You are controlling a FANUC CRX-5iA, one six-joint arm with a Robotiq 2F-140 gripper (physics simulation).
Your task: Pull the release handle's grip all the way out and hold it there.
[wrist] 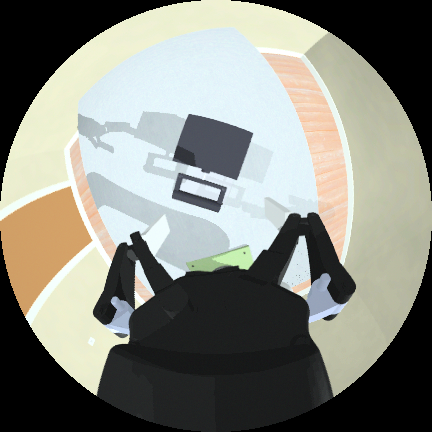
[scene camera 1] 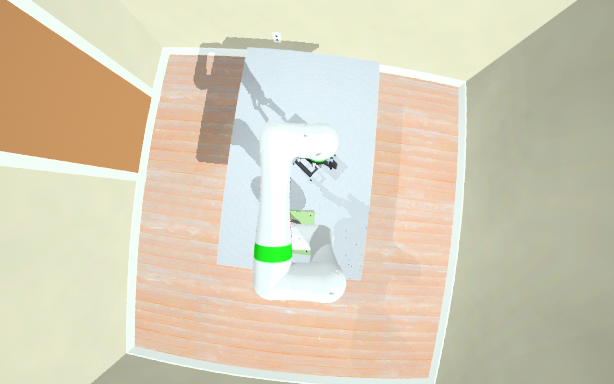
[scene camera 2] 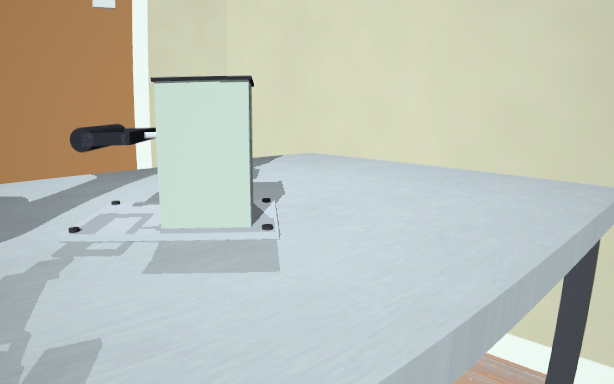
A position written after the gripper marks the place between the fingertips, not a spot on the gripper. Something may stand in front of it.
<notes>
In view: the gripper [wrist: 214, 214] and a bolted base plate [wrist: 187, 185].
</notes>
